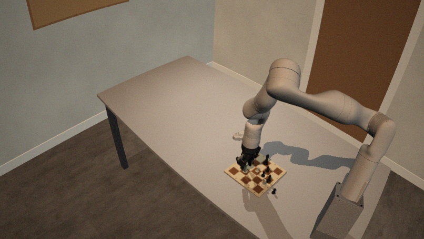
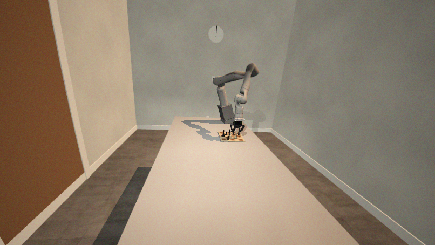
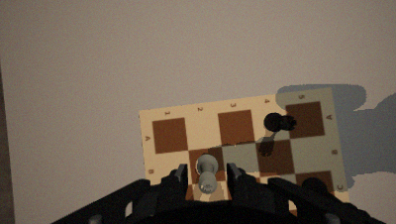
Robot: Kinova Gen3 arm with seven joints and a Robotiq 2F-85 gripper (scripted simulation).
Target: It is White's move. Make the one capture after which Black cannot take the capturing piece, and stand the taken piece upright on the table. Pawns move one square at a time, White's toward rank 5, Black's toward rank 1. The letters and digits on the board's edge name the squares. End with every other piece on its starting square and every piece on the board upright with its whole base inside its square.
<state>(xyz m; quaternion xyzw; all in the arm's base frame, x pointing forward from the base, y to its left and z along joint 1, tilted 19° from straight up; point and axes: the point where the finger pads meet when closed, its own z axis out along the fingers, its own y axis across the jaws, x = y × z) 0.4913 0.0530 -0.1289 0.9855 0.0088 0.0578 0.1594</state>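
The white piece is 1 cm below my hand. Round my hand: small chessboard: 5 cm below, 4 cm to the right, 3 cm behind; white pawn: 4 cm to the right, 4 cm behind, 3 cm below; tall black piece: 12 cm to the right, 3 cm behind, 1 cm below.
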